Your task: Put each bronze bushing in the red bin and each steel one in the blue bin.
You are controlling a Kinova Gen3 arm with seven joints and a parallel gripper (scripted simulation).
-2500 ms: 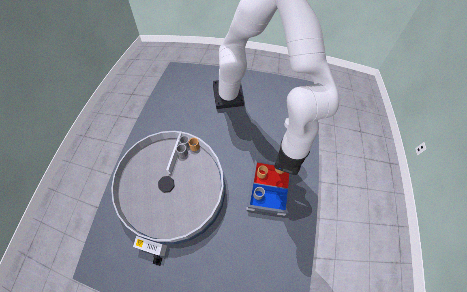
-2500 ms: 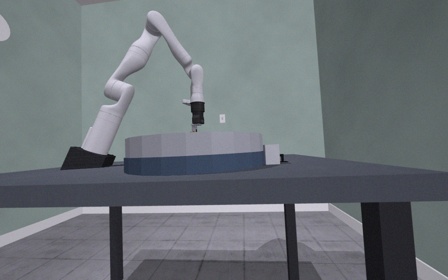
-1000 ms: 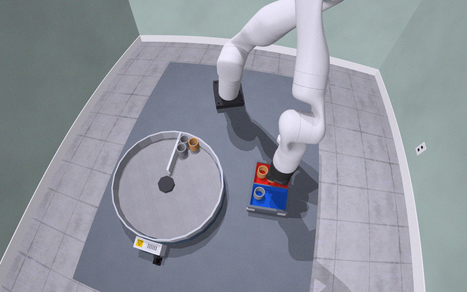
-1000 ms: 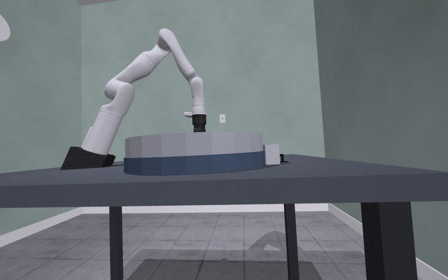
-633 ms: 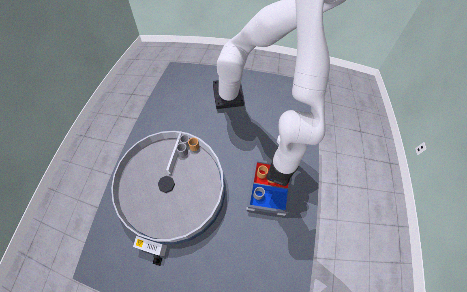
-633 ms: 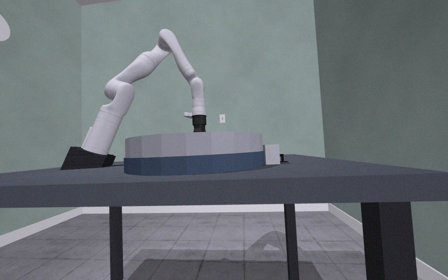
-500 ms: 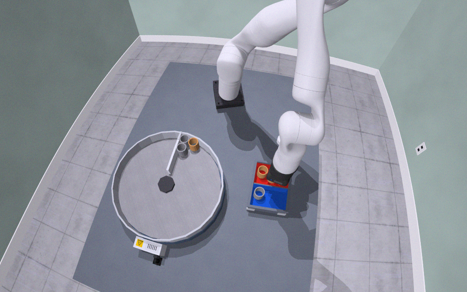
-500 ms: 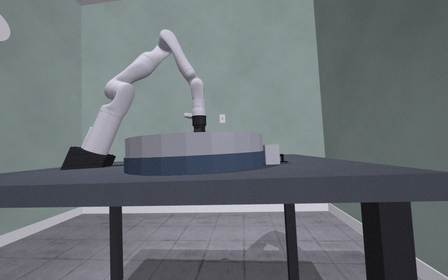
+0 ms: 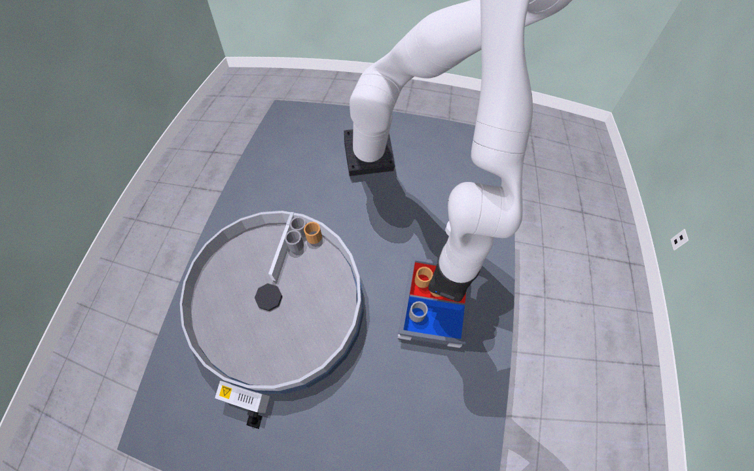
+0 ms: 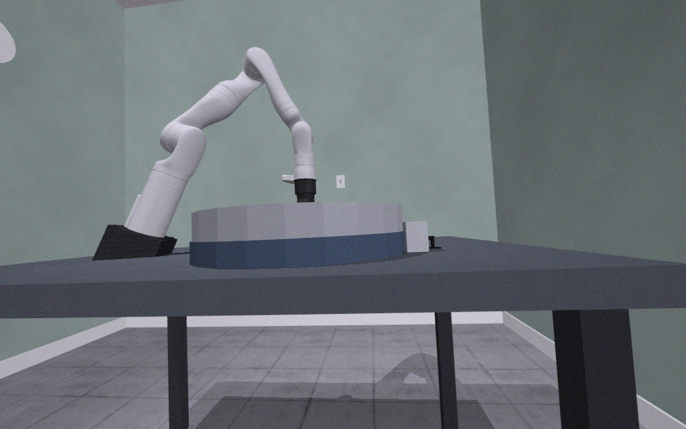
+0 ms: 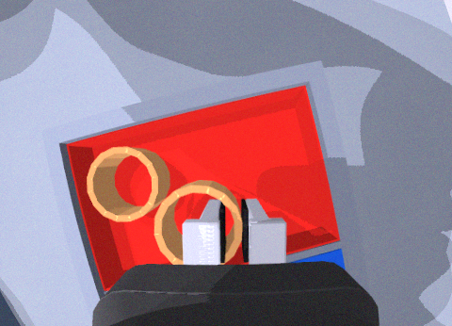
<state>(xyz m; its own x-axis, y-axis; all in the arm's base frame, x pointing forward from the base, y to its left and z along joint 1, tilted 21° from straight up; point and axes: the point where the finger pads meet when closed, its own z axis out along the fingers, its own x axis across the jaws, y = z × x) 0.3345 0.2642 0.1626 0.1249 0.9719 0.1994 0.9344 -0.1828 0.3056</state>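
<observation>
The grey tray lies 30 mm ahead of my hand, 10 mm to the right of it and 40 mm below it. The rest, counted from my hand: turntable 140 mm ahead, 380 mm to the right, 10 mm below.
</observation>
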